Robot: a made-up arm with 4 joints. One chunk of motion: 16 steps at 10 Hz.
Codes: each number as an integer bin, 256 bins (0 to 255) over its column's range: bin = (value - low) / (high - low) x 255, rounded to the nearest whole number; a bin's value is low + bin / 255 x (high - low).
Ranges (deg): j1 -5.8..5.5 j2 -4.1..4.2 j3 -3.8..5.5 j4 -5..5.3
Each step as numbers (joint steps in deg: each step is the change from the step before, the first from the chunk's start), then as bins.
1 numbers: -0.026 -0.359 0.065 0.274
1 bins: 130 115 106 131
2 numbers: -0.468 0.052 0.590 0.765
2 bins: 120 128 120 143
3 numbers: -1.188 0.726 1.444 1.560
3 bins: 104 148 144 162
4 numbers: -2.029 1.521 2.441 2.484
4 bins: 85 173 171 185
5 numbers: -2.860 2.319 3.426 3.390
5 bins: 66 197 198 208
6 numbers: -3.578 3.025 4.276 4.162
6 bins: 50 219 221 227
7 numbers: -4.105 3.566 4.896 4.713
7 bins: 38 236 238 240
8 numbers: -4.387 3.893 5.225 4.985
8 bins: 32 246 247 247
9 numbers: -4.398 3.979 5.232 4.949
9 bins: 32 248 248 246
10 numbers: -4.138 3.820 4.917 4.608
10 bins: 38 243 239 238
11 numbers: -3.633 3.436 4.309 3.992
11 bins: 49 232 222 223
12 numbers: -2.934 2.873 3.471 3.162
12 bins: 65 214 199 202
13 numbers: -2.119 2.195 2.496 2.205
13 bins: 83 193 173 178
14 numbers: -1.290 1.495 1.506 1.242
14 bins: 102 172 145 155
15 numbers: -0.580 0.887 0.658 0.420
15 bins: 118 153 122 134
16 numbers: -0.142 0.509 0.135 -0.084
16 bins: 128 142 108 122
